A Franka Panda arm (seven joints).
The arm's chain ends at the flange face. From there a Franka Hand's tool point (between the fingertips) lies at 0.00 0.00 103.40 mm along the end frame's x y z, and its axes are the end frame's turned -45 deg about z.
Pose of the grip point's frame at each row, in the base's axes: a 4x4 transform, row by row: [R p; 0 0 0 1], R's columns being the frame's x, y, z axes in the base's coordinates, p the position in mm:
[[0.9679, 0.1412, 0.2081, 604.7], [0.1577, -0.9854, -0.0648, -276.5], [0.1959, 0.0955, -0.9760, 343.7], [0, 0, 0, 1]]
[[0.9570, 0.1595, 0.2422, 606.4], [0.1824, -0.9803, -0.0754, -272.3], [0.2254, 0.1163, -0.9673, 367.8], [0, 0, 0, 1]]
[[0.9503, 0.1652, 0.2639, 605.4], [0.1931, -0.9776, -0.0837, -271.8], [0.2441, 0.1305, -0.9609, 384.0], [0, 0, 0, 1]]
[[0.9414, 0.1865, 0.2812, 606.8], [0.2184, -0.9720, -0.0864, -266.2], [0.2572, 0.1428, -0.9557, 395.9], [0, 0, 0, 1]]
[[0.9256, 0.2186, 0.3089, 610.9], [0.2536, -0.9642, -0.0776, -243.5], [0.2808, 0.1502, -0.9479, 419.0], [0, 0, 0, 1]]
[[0.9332, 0.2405, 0.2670, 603.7], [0.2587, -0.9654, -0.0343, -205.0], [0.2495, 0.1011, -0.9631, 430.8], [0, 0, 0, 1]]
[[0.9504, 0.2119, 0.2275, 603.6], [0.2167, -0.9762, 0.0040, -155.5], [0.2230, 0.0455, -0.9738, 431.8], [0, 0, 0, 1]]
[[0.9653, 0.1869, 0.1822, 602.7], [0.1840, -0.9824, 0.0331, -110.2], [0.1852, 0.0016, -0.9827, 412.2], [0, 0, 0, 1]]
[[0.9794, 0.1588, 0.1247, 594.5], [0.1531, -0.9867, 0.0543, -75.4], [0.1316, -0.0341, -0.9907, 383.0], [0, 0, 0, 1]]
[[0.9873, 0.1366, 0.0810, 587.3], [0.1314, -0.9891, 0.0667, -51.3], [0.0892, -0.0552, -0.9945, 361.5], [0, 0, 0, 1]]
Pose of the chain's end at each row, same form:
[[0.7843, -0.5846, 0.2081, 583.2], [-0.5853, -0.8083, -0.0648, -269.8], [0.2061, -0.0710, -0.9760, 444.6], [0, 0, 0, 1]]
[[0.7895, -0.5639, 0.2422, 581.4], [-0.5642, -0.8222, -0.0754, -264.5], [0.2416, -0.0771, -0.9673, 467.8], [0, 0, 0, 1]]
[[0.7888, -0.5551, 0.2639, 578.1], [-0.5547, -0.8278, -0.0837, -263.1], [0.2649, -0.0803, -0.9609, 483.4], [0, 0, 0, 1]]
[[0.7975, -0.5338, 0.2812, 577.7], [-0.5329, -0.8417, -0.0864, -257.3], [0.2828, -0.0809, -0.9557, 494.7], [0, 0, 0, 1]]
[[0.8091, -0.4999, 0.3089, 579.0], [-0.5025, -0.8611, -0.0776, -235.5], [0.3048, -0.0923, -0.9479, 517.0], [0, 0, 0, 1]]
[[0.8299, -0.4898, 0.2670, 576.1], [-0.4997, -0.8656, -0.0343, -201.5], [0.2479, -0.1049, -0.9631, 530.4], [0, 0, 0, 1]]
[[0.8219, -0.5222, 0.2275, 580.1], [-0.5370, -0.8435, 0.0040, -155.9], [0.1899, -0.1255, -0.9738, 532.5], [0, 0, 0, 1]]
[[0.8147, -0.5504, 0.1822, 583.9], [-0.5646, -0.8248, 0.0331, -113.6], [0.1321, -0.1298, -0.9827, 513.8], [0, 0, 0, 1]]
[[0.8048, -0.5803, 0.1247, 581.6], [-0.5894, -0.8060, 0.0543, -81.0], [0.0689, -0.1172, -0.9907, 485.4], [0, 0, 0, 1]]
[[0.7947, -0.6015, 0.0810, 578.9], [-0.6065, -0.7923, 0.0667, -58.2], [0.0240, -0.1021, -0.9945, 464.3], [0, 0, 0, 1]]

